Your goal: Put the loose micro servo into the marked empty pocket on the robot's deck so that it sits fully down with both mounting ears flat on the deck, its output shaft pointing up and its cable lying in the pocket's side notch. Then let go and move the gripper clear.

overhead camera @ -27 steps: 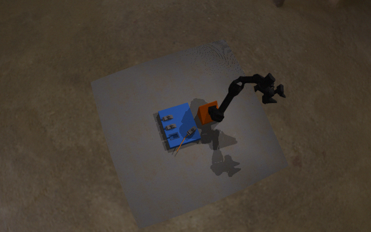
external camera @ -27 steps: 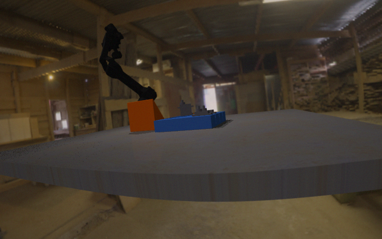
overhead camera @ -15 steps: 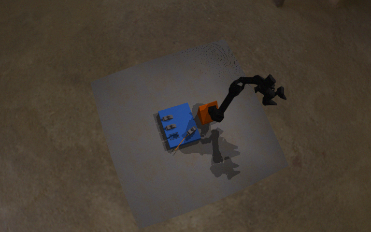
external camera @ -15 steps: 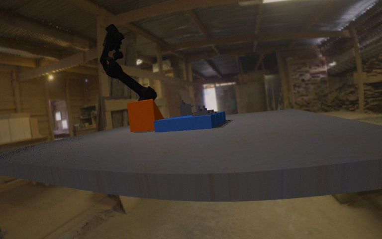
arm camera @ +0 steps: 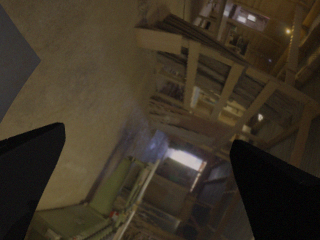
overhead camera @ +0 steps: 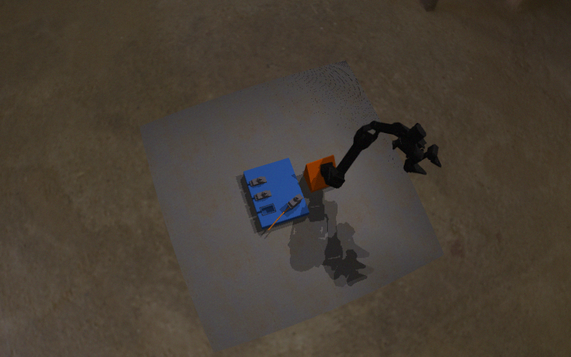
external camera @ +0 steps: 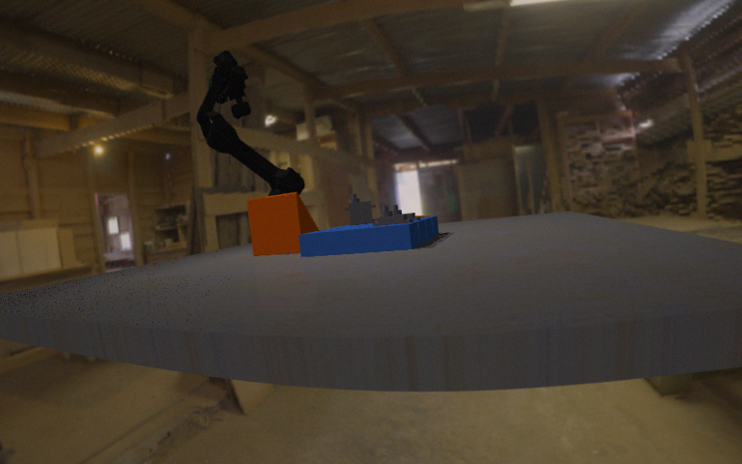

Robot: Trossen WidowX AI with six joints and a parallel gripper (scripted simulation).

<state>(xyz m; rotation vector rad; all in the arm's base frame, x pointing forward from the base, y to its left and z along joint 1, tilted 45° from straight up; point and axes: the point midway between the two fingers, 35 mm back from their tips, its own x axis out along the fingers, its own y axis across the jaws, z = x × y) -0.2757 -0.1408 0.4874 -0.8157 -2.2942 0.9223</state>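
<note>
Now: gripper tip 560 mm short of the deck, 250 mm to the left of it and 490 mm above it.
</note>
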